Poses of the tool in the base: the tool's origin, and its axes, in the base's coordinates. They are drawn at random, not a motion.
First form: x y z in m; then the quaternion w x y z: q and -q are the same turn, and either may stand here.
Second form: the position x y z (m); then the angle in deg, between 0 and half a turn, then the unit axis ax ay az. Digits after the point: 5 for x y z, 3 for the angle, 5 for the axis.
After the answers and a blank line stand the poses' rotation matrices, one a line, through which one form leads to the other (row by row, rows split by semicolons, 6 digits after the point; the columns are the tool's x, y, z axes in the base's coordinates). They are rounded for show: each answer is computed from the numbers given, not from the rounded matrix.
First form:
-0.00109 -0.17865 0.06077 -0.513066 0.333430 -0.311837 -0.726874
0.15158 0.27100 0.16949 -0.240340 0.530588 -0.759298 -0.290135
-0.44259 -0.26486 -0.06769 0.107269 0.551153 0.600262 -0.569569
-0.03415 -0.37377 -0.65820 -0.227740 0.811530 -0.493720 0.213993
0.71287 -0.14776 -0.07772 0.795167 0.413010 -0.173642 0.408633
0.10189 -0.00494 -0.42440 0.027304 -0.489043 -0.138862 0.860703
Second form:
-0.00109 -0.17865 0.06077 118.263 -0.38845 0.36330 0.84683
0.15158 0.27100 0.16949 152.187 -0.54661 0.78223 0.29890
-0.44259 -0.26486 -0.06769 167.684 0.55435 0.60375 -0.57287
-0.03415 -0.37377 -0.65820 153.672 -0.83343 0.50704 -0.21977
0.71287 -0.14776 -0.07772 74.658 0.68110 -0.28635 0.67388
0.10189 -0.00494 -0.42440 176.871 -0.48923 -0.13891 0.86102

-0.251176 -0.953820 -0.164737; 0.537917 -0.279042 0.795475; -0.804709 0.111189 0.583164
-0.321425 -0.945212 0.057095; -0.666288 0.268595 0.695642; -0.672865 0.185555 -0.716116
-0.369447 0.783867 -0.499061; 0.539478 -0.256357 -0.802025; -0.756619 -0.565538 -0.328169
0.420894 -0.703868 0.572204; -0.898808 -0.408749 0.158331; 0.122444 -0.580942 -0.804683
0.605735 -0.793294 0.061390; 0.506431 0.324884 -0.798735; 0.613688 0.514912 0.598543
-0.520183 0.088818 -0.849424; 0.182820 -0.959944 -0.212332; -0.834258 -0.265743 0.483109

